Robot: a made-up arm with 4 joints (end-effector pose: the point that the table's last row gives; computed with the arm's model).
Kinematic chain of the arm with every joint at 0, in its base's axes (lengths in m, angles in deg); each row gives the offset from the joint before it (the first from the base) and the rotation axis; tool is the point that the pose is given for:
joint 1: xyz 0 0 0.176 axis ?
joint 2: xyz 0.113 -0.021 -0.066 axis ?
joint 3: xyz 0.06 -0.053 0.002 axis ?
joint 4: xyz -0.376 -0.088 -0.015 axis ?
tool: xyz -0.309 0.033 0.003
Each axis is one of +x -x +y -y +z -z.
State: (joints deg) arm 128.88 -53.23 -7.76 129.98
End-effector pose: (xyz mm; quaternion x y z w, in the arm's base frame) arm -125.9 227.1 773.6 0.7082 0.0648 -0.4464 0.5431
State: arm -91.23 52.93 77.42 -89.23
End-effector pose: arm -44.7 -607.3 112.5 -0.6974 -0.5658 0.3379 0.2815
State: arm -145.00 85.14 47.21 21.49
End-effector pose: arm -31.7 -562.8 54.7 0.7227 0.6503 0.2199 0.0807
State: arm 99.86 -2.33 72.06 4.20
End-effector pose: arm -47.2 597.8 209.6 -0.6448 0.4070 -0.4248 0.4880
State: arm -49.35 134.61 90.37 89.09
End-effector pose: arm 3.6 -429.8 629.2 0.5231 0.7051 0.0252 0.4782
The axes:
joint 1: -x
joint 2: -z
joint 3: +y
joint 4: -x

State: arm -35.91 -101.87 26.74 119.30
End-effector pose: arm 381.9 -564.3 19.0 -0.5419 -0.7065 0.3045 0.3384
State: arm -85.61 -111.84 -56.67 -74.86
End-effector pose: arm 361.7 603.5 -149.2 -0.5527 0.3331 -0.7009 0.3038
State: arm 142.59 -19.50 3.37 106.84
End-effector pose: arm -428.4 250.2 456.9 0.8069 -0.0795 -0.1522 0.5651
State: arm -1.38 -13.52 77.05 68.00
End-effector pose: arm 9.4 -189.6 765.2 -0.4879 0.4562 0.4277 0.6090
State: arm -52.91 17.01 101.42 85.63
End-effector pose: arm 215.7 -609.1 393.2 -0.0666 0.3585 0.6827 0.6332
